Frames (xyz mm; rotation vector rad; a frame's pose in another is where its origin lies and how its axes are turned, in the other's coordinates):
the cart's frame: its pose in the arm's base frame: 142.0 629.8 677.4 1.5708 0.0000 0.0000
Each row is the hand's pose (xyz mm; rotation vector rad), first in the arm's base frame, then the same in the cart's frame.
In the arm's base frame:
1: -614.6 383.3 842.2 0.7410 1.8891 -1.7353
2: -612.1 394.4 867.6 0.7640 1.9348 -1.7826
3: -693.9 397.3 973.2 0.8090 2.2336 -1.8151
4: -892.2 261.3 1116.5 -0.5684 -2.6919 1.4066
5: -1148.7 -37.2 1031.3 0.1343 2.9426 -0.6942
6: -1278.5 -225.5 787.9 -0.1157 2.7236 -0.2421
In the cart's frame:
1: -756.6 164.8 246.5 0.0662 0.1023 -2.4106
2: -754.1 190.2 235.4 0.1358 0.1005 -2.4538
3: -835.9 295.8 232.5 0.3744 0.2695 -2.6072
4: -1034.2 439.1 368.5 0.4353 0.8633 -2.7527
5: -1290.7 353.9 667.0 -0.0282 1.5761 -2.5494
6: -1420.5 110.5 855.3 -0.5030 1.8428 -2.2024

